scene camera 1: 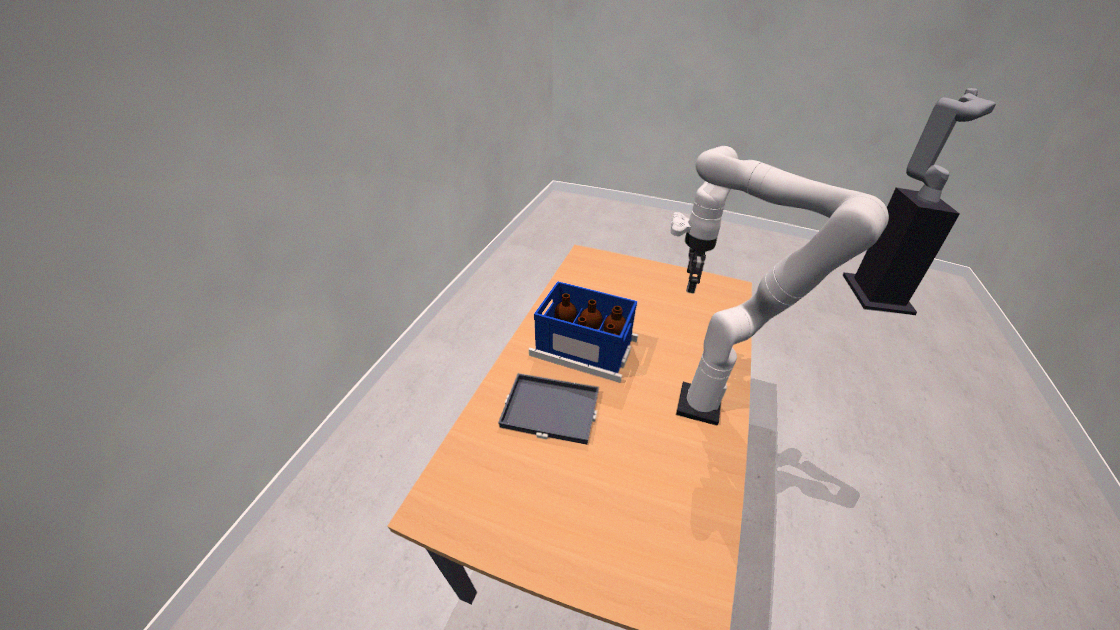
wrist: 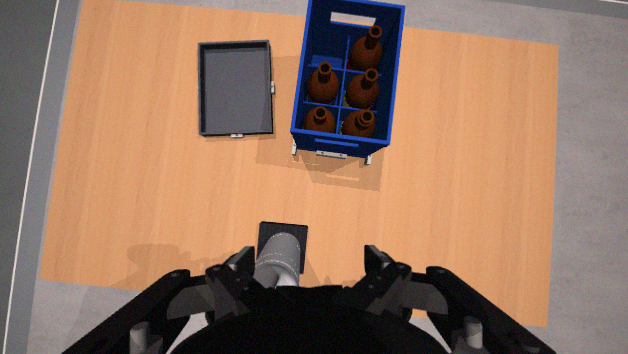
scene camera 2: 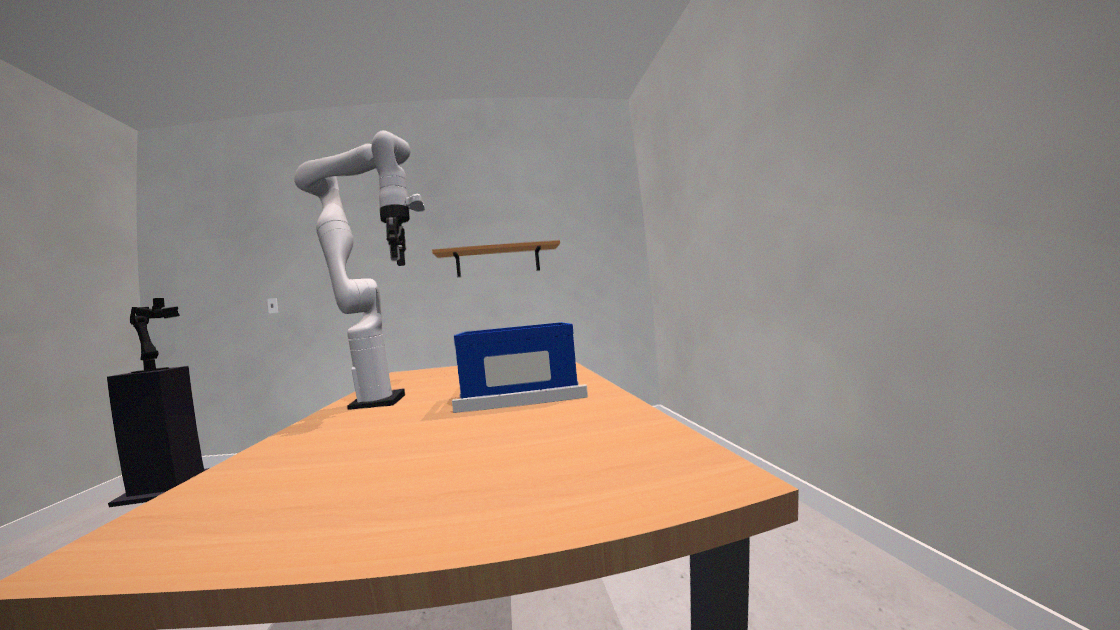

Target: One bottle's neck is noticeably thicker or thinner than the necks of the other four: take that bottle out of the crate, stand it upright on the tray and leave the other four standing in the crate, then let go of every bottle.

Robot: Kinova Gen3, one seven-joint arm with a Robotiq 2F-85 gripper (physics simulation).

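Pixels of known places: gripper, fingertip midpoint: [scene camera 1: 690, 282] [wrist: 309, 257] [scene camera 2: 398, 263]; arm's base, link origin: [scene camera 1: 701, 400] [wrist: 282, 249] [scene camera 2: 375, 396].
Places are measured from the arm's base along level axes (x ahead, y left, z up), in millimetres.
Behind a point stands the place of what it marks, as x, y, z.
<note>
The blue crate [scene camera 1: 610, 354] @[286, -72, 81] [scene camera 2: 516, 341] @[354, -278, 130] [wrist: 397, 75] @[346, -276, 158] holds five upright brown bottles; its far left compartment in the wrist view is empty. There, the right column has a far bottle [wrist: 367, 52] @[430, -244, 109], a middle bottle [wrist: 362, 91] @[345, -222, 109] and a near bottle [wrist: 357, 127] @[268, -201, 114] with an extra ring around its neck. The left column has a middle bottle [wrist: 322, 87] @[363, -139, 108] and a near bottle [wrist: 319, 122] @[282, -122, 127]. I cannot tell for certain which neck differs in thickness. The grey tray [scene camera 1: 548, 409] @[447, 87, -12] [wrist: 235, 92] @[436, 88, -12] is empty beside the crate. My gripper [scene camera 1: 692, 288] @[103, -86, 356] [scene camera 2: 398, 261] @[103, -86, 356] [wrist: 309, 257] @[103, -86, 356] is open and empty, high above the table, apart from the crate.
Pale rails [scene camera 1: 575, 365] @[390, -85, 4] [scene camera 2: 520, 398] @[347, -288, 0] [wrist: 331, 154] @[232, -153, 13] edge the crate's foot. The arm's dark base plate [scene camera 1: 686, 411] @[50, 51, 4] [scene camera 2: 376, 403] @[8, -62, -7] stands on the wooden table [scene camera 1: 626, 501] @[209, 340, -17] [scene camera 2: 438, 485] @[146, -613, -17]. A wall shelf [scene camera 2: 496, 249] and a pedestal [scene camera 1: 906, 250] [scene camera 2: 156, 430] with another arm stand off the table.
</note>
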